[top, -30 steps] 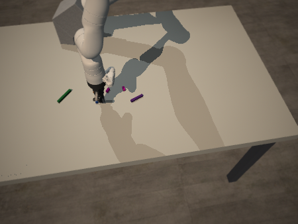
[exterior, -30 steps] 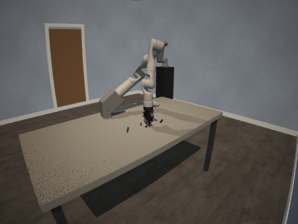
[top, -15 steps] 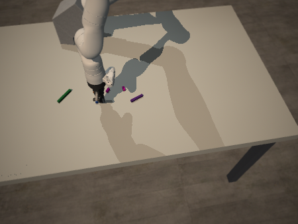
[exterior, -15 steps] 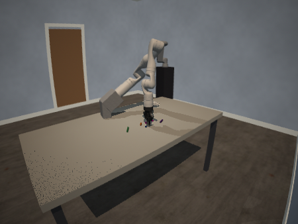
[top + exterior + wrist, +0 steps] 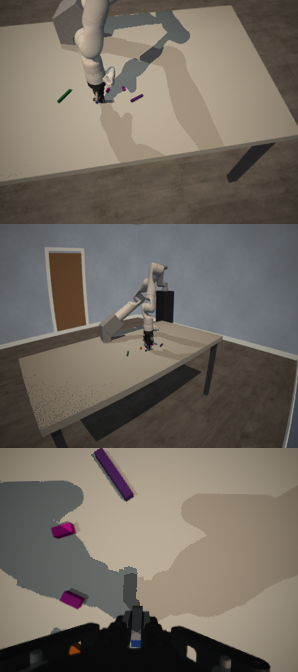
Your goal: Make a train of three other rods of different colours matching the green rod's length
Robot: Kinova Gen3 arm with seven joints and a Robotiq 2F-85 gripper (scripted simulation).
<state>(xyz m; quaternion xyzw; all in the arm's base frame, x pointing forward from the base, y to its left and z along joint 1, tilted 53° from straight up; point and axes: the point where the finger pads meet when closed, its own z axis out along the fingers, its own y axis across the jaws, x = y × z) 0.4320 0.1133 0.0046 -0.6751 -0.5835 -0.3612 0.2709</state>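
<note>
Now: hand 30 mm above the blue rod and 20 mm to the left of it. Also, from my hand: orange rod 70 mm behind, 30 mm to the right, 30 mm below; then grey rod 20 mm below; then purple rod 150 mm to the left, 30 mm below, 20 mm behind.
</note>
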